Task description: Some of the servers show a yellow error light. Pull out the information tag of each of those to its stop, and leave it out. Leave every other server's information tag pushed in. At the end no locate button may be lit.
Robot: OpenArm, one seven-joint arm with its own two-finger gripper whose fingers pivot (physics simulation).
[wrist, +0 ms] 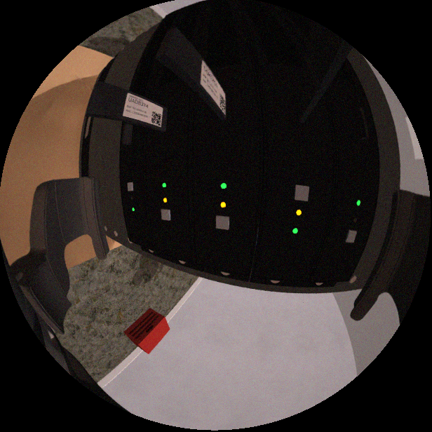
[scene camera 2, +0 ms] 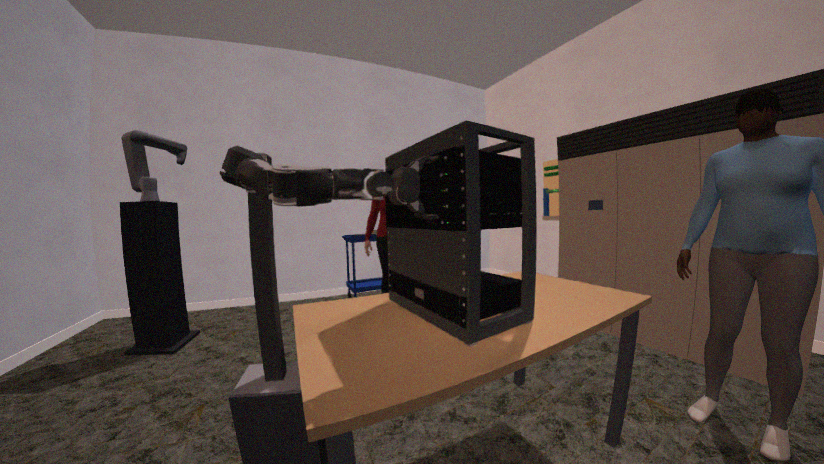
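Note:
The rack [scene camera 2: 471,247] [wrist: 389,145] holds several black servers. In the wrist view their fronts run as upright columns. Yellow lights [wrist: 165,200] [wrist: 223,205] [wrist: 299,212] show on three servers; the two outer servers show green. An information tag [wrist: 144,110] with a white label stands out at the left, and a second labelled tag [wrist: 213,89] stands out beside it. A third dark tag [wrist: 326,82], seen nearly edge-on, also appears out. The outer tags look pushed in. The grey square buttons [wrist: 222,222] [wrist: 301,193] show no light. My gripper [scene camera 2: 432,189] [wrist: 202,242] is open and empty before the servers.
The rack stands on the wooden table [scene camera 2: 397,368] [wrist: 30,150]. A grey blank panel [scene camera 2: 426,253] [wrist: 102,155] lies below the servers. A red box [wrist: 147,331] shows beyond the rack. A person in blue [scene camera 2: 761,195] stands at the right. A blue cart [scene camera 2: 363,284] is behind.

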